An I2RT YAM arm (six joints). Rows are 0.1 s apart.
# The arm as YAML. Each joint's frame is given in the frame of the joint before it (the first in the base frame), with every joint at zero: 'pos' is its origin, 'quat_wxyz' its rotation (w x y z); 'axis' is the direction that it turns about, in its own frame. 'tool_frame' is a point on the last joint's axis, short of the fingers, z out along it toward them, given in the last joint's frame.
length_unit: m
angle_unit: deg
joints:
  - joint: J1
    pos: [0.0, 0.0, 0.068]
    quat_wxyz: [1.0, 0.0, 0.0, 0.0]
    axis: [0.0, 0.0, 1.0]
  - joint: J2
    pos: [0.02, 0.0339, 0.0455]
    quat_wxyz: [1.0, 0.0, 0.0, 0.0]
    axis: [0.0, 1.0, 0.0]
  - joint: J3
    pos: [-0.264, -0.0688, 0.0]
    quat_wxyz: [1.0, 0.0, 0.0, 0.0]
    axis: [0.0, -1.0, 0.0]
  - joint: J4
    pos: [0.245, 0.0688, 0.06]
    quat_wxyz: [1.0, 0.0, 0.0, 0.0]
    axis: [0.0, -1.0, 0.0]
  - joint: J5
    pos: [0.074, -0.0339, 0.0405]
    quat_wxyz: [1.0, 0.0, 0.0, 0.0]
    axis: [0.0, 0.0, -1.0]
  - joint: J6
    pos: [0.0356, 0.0, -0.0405]
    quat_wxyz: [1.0, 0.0, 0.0, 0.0]
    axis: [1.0, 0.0, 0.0]
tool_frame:
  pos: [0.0, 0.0, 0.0]
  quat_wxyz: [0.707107, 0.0, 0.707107, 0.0]
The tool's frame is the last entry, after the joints.
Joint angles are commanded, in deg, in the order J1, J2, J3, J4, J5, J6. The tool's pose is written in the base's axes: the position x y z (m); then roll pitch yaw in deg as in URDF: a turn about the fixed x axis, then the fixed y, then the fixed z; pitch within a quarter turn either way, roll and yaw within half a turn. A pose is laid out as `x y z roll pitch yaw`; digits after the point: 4 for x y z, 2 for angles.
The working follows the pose.
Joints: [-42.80 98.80 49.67 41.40 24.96 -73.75]
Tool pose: 0.2623 -0.2634 0.2141 -97.19 12.87 -159.57
Where each joint sits with the arm in this pose, in the base's axes (m; each line is computed from the numbers above, not from the rounded line before):
J1: 0.0000 0.0000 0.0680
J2: 0.0377 0.0113 0.1135
J3: 0.0206 -0.0666 0.3744
J4: 0.2183 -0.1559 0.2284
J5: 0.2530 -0.2343 0.2586
J6: 0.2623 -0.2634 0.2141
the tool: 0.2623 -0.2634 0.2141

